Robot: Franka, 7 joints.
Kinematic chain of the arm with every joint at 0, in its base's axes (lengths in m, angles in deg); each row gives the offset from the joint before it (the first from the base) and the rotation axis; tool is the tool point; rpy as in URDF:
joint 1: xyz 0 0 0.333 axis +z
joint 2: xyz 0 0 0 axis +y
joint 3: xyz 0 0 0.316 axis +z
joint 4: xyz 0.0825 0 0 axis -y
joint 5: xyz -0.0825 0 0.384 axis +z
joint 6: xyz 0 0 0 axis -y
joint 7: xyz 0.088 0 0 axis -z
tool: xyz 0 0 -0.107 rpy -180 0 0
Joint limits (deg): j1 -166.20..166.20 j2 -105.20..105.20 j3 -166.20..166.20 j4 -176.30..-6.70 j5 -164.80..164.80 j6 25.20..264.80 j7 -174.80..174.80
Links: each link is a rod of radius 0.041 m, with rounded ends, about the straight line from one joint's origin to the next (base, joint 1, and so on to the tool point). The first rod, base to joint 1, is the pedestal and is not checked.
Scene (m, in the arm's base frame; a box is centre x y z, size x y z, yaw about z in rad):
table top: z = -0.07
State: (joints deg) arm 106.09 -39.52 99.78 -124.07 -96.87 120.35 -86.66
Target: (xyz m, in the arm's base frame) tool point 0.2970 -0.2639 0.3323
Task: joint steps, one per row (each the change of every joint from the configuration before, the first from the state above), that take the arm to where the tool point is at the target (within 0.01 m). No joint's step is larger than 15 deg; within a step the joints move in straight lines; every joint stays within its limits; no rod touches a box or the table.
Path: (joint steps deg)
1: 13.19 14.63 14.24 -7.68 -0.24 6.24 0.00
2: 13.18 14.64 14.24 -7.69 -0.23 6.23 0.00
3: 13.19 14.63 14.24 -7.68 -0.24 6.24 0.00
4: 13.19 14.64 14.24 -7.69 -0.23 6.23 0.00

